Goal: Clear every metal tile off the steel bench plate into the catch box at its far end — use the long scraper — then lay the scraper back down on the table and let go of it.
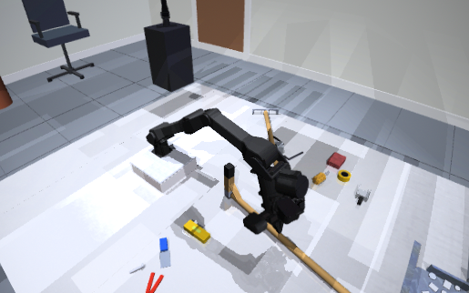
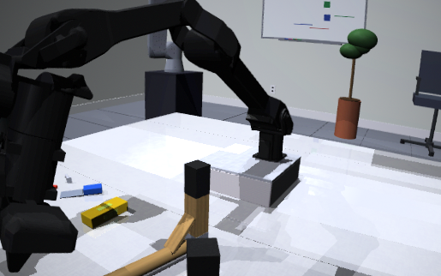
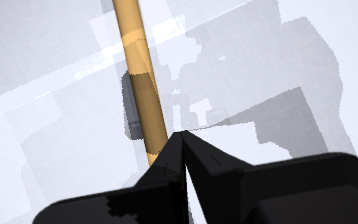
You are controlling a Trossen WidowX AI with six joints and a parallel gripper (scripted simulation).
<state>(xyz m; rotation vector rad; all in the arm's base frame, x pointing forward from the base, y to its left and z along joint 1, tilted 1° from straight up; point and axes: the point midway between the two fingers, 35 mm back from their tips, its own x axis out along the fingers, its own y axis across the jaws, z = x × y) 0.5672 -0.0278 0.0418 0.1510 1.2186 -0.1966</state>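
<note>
Now: gripper tip 3 cm short of the long scraper, 2 cm to the right of it and 1 cm above it. From my gripper tip the other things lie so: yellow level: 22 cm behind, 12 cm to the right, 6 cm below; orange piece: 3 cm behind, 35 cm to the left, 6 cm below; blue-tipped block: 25 cm behind, 24 cm to the right, 7 cm below.
</note>
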